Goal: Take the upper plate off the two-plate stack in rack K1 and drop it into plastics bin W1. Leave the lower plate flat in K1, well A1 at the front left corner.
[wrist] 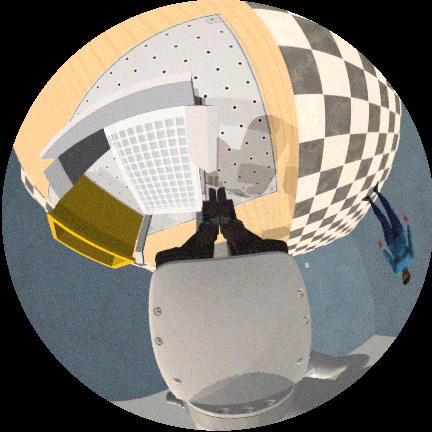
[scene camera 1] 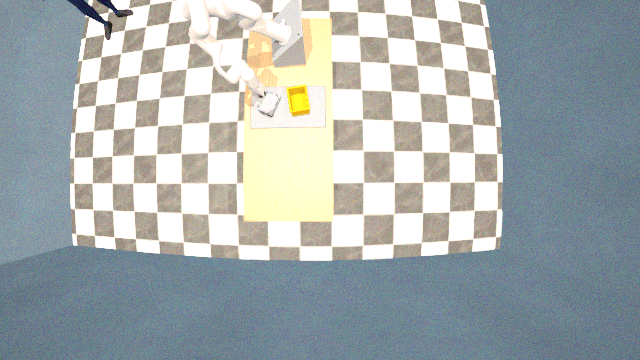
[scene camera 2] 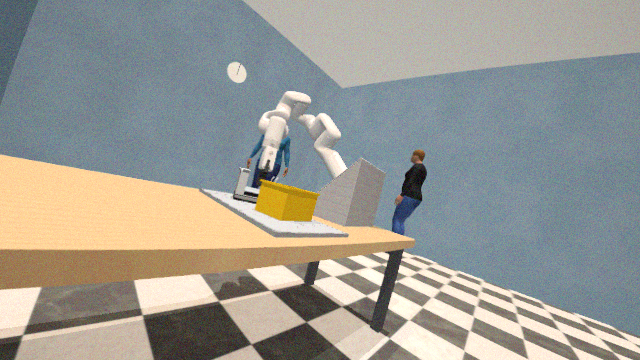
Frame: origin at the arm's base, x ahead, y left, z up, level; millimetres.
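Seen in the pictures: gripper, between the fingertips: (wrist: 215,197) (scene camera 1: 261,96) (scene camera 2: 259,186); arm's base, origin of its link: (scene camera 1: 285,35) (scene camera 2: 344,182).
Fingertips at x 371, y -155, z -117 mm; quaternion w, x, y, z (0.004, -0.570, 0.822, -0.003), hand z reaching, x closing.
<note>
Offsets run from my fingertips to a thing's middle. Level surfaces: height alone.
A white gridded plate {dz -19, dx +47, dy +46 mm} (wrist: 157,160) lies in the grey rack K1 {dz -4, dx +41, dy +48 mm} (wrist: 150,100) (scene camera 2: 243,181). I cannot tell from these frames whether one plate or two are there. My gripper (wrist: 215,197) (scene camera 1: 263,93) is shut with nothing between its black fingertips. In the wrist view the tips show at the plate's near right corner, beside the rack's pale end wall; whether they touch is unclear. The gripper's tips are partly hidden in the scene camera 2 view. The yellow bin W1 {dz -14, dx +29, dy +251 mm} (scene camera 1: 298,101) (scene camera 2: 285,202) (wrist: 100,215) stands beside the rack, with its inside partly seen.
The rack and bin stand on a grey perforated board (scene camera 1: 315,120) (wrist: 215,60) on the wooden table {dz -77 mm} (scene camera 1: 287,175) (scene camera 2: 125,215). A grey wedge-shaped block (scene camera 1: 292,52) (scene camera 2: 367,195) stands under the arm's base. One person (wrist: 397,250) is behind the arm; another (scene camera 2: 412,185) stands beyond the table.
</note>
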